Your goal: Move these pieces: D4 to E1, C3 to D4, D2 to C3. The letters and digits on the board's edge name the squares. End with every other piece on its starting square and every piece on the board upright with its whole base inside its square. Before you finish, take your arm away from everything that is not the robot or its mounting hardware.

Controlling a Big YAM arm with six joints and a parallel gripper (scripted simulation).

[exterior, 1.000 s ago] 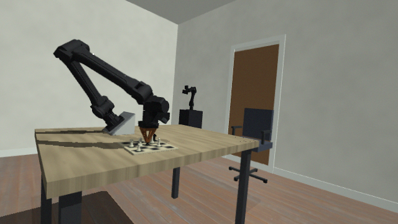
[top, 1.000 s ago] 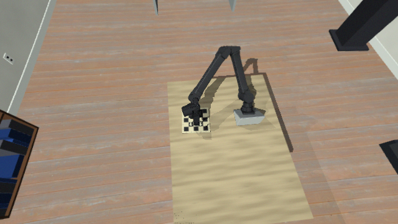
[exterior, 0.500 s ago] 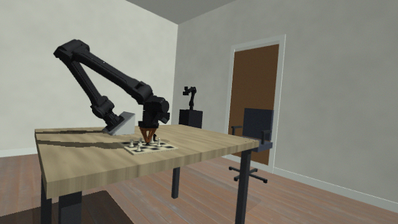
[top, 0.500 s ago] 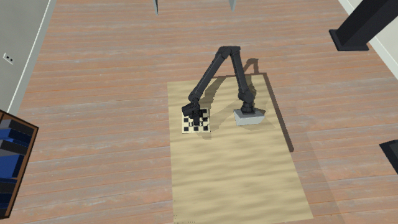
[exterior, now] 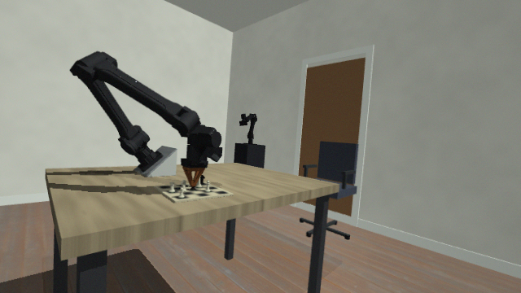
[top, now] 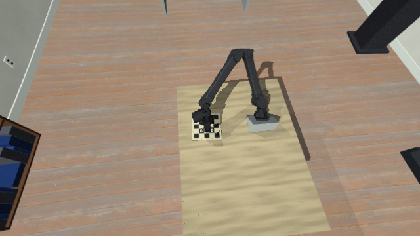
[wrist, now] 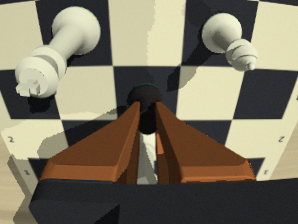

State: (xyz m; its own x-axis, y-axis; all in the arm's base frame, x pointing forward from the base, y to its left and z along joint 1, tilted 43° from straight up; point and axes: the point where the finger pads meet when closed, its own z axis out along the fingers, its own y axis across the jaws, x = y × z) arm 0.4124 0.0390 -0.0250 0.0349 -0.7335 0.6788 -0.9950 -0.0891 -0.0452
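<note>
Right now my hand is 1 cm above the black pawn. The rest, counted from my hand: small chessboard 3 cm below.
</note>
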